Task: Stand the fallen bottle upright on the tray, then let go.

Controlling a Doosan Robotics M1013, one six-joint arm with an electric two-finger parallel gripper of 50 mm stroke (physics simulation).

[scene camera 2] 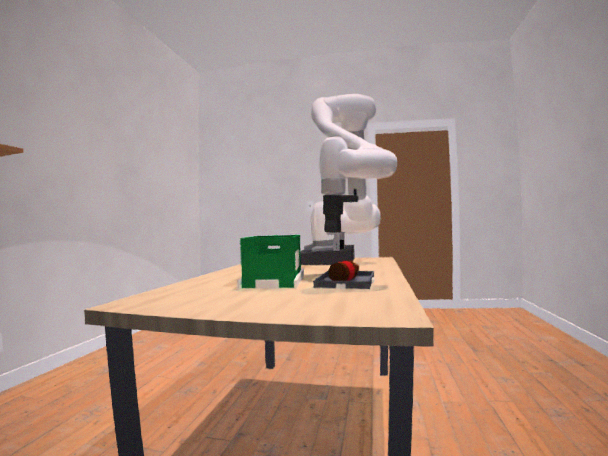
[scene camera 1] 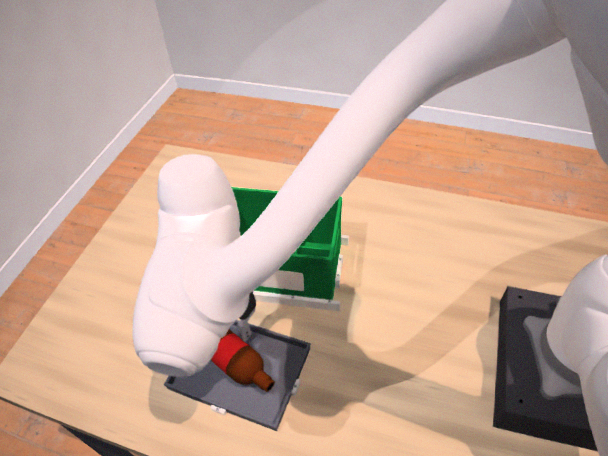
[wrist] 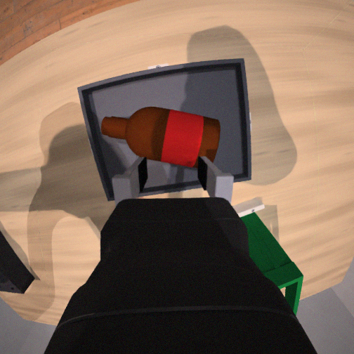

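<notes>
A brown bottle with a red label lies on its side in the dark grey tray. In the wrist view its neck points left and its base right. The arm hides its base end in scene camera 1. My gripper is open and empty. It hangs a little above the tray, pointing down. In the wrist view the fingertips lie just below the bottle's near side, towards its body and label. In scene camera 1 the arm mostly hides the gripper.
A green crate stands on the table close beside the tray, on the gripper's side in the wrist view. White brackets edge the crate and the tray. The black robot base plate is at the table's other end.
</notes>
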